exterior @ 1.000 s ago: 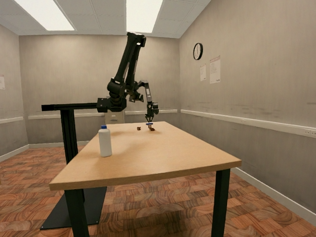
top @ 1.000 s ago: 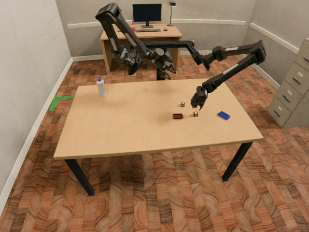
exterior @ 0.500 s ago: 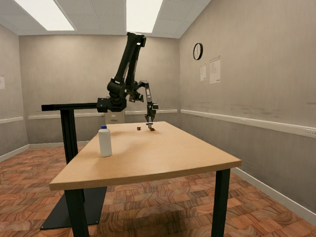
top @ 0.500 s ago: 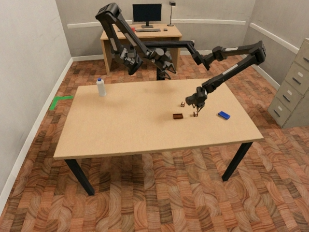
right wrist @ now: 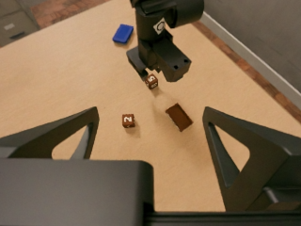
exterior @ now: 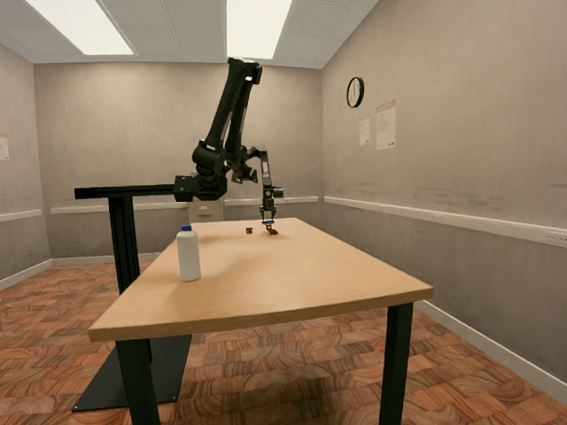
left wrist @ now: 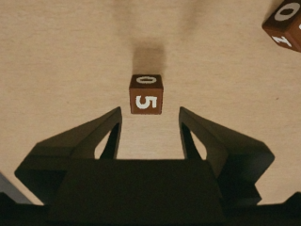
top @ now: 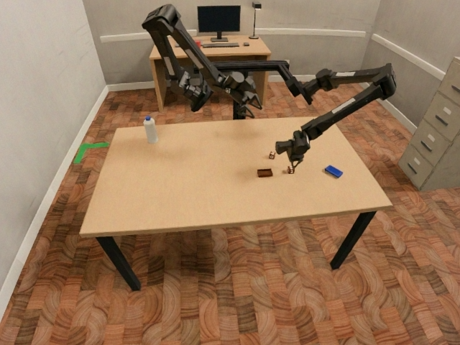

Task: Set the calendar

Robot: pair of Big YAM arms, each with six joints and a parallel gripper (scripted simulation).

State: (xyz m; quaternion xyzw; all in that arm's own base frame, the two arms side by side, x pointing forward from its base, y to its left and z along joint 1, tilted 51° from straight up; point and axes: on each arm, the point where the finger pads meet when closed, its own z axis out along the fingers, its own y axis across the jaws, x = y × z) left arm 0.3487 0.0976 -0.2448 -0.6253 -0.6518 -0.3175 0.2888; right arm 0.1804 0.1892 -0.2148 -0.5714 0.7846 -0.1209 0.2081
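Now: left hand 14 cm to the left of the brown calendar tray and 5 cm above it. Also, from my left hand: flat blue block 23 cm to the left, 5 cm ahead, 4 cm below.
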